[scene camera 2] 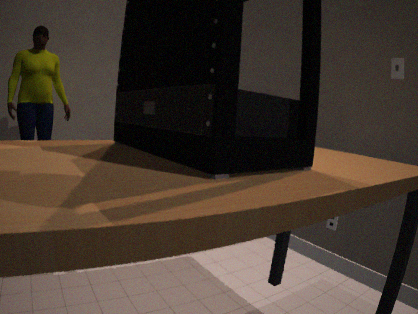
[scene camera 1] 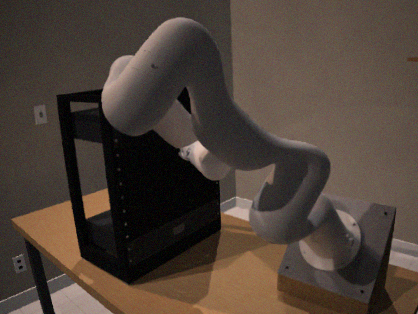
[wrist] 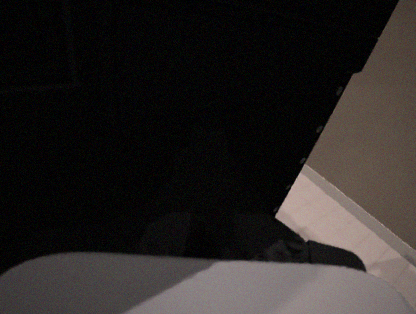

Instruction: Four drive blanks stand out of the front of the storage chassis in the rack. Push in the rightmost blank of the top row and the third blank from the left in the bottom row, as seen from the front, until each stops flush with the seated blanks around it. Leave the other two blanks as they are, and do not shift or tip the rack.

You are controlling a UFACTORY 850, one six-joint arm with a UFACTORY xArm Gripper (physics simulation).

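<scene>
The black rack [scene camera 1: 111, 200] [scene camera 2: 227, 100] [wrist: 312, 127] stands upright on the table. Its front is very dark in all views. The storage chassis and its drive blanks cannot be told apart in this darkness, so which blanks stand out or sit flush cannot be seen. My gripper [wrist: 203, 149] is shut and empty. Its dark fingers show faintly in front of the rack's black face in the wrist view; whether they touch anything cannot be told. In scene camera 1 the arm hides the upper front of the rack, and the fingers cannot be made out.
A dark panel with a pale label [scene camera 1: 178, 228] [scene camera 2: 149, 107] sits low in the rack. The arm's round base [scene camera 1: 327, 247] is on a grey sloped mount [scene camera 1: 377, 235] on the wooden table [scene camera 1: 240, 270] [scene camera 2: 150, 215]. A person in a yellow top [scene camera 2: 37, 75] stands beyond the table.
</scene>
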